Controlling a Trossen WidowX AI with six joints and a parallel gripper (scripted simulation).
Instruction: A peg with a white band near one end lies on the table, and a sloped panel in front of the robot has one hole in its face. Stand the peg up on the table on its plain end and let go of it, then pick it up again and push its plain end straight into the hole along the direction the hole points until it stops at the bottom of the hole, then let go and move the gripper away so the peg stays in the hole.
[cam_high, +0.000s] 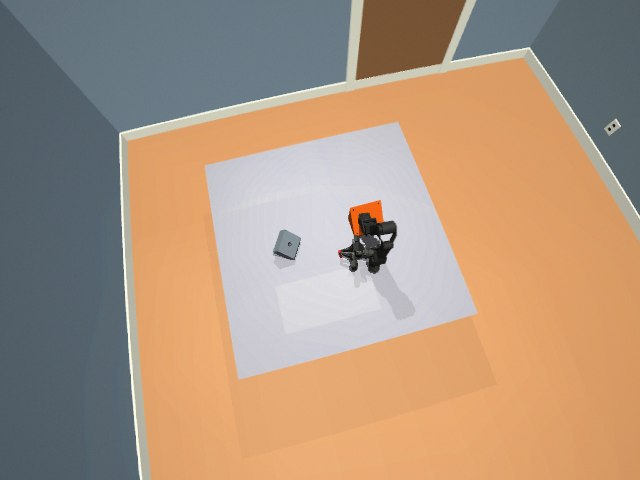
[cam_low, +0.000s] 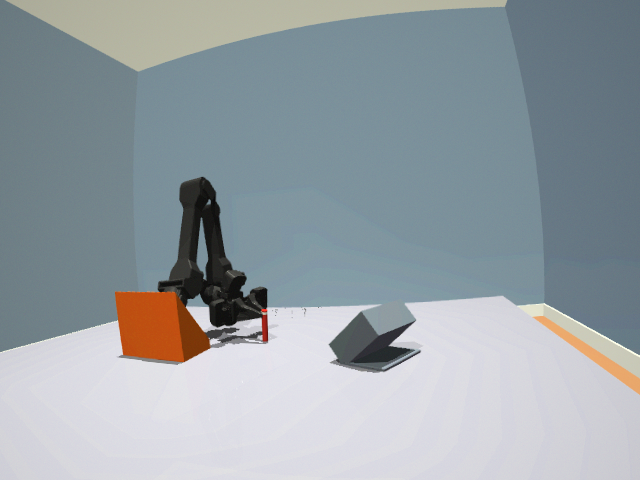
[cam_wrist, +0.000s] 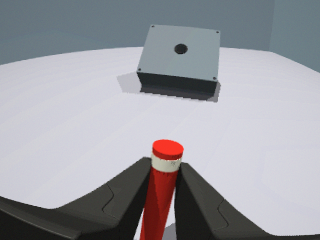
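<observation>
Right now my gripper tip is 1 cm above the red peg. The rest, counted from my gripper tip: grey sloped panel 28 cm ahead, 10 cm to the right, 2 cm below.
</observation>
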